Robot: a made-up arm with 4 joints.
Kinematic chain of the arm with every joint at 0, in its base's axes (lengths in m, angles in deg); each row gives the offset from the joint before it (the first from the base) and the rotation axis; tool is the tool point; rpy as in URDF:
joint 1: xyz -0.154 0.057 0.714 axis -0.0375 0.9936 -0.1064
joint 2: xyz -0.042 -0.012 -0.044 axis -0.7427 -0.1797 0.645
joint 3: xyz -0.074 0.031 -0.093 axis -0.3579 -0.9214 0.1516
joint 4: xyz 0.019 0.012 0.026 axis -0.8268 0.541 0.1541
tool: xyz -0.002 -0.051 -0.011 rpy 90 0 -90
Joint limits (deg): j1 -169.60..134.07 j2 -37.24..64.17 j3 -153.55..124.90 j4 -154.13..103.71
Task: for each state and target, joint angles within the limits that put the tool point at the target. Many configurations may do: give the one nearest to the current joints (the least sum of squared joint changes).
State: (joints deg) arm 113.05 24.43 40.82 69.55
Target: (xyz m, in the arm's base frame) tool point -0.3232 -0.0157 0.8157
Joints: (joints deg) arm 64.58 54.68 94.26 75.48
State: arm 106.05 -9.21 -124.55 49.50
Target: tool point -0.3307 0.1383 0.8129
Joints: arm 87.83 -27.42 -127.09 55.64
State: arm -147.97 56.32 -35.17 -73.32
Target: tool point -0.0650 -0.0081 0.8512
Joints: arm -161.83 63.64 -8.37 -74.01
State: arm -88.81 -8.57 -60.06 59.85
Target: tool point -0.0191 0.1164 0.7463
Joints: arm -126.43 -37.24 -64.59 84.80
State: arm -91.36 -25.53 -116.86 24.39
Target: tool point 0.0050 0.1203 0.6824
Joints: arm -114.40 -37.24 -75.71 37.67
